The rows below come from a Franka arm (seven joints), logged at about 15 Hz.
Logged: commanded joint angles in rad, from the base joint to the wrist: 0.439 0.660 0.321 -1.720 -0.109 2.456 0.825; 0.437 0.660 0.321 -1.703 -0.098 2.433 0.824; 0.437 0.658 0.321 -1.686 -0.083 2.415 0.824; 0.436 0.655 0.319 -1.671 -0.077 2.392 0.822; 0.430 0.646 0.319 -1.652 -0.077 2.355 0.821; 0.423 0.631 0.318 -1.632 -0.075 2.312 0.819; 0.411 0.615 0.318 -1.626 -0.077 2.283 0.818; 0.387 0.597 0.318 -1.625 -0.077 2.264 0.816; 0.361 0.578 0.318 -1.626 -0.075 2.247 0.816; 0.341 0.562 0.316 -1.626 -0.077 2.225 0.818
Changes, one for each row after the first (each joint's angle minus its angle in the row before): -0.002 0.000 0.000 0.017 0.011 -0.023 -0.001; 0.000 -0.002 0.000 0.017 0.015 -0.018 0.000; -0.001 -0.003 -0.002 0.015 0.006 -0.023 -0.002; -0.006 -0.009 0.000 0.019 0.000 -0.037 -0.001; -0.007 -0.015 -0.001 0.020 0.002 -0.043 -0.002; -0.012 -0.016 0.000 0.006 -0.002 -0.029 -0.001; -0.024 -0.018 0.000 0.001 0.000 -0.019 -0.002; -0.026 -0.019 0.000 -0.001 0.002 -0.017 0.000; -0.020 -0.016 -0.002 0.000 -0.002 -0.022 0.002
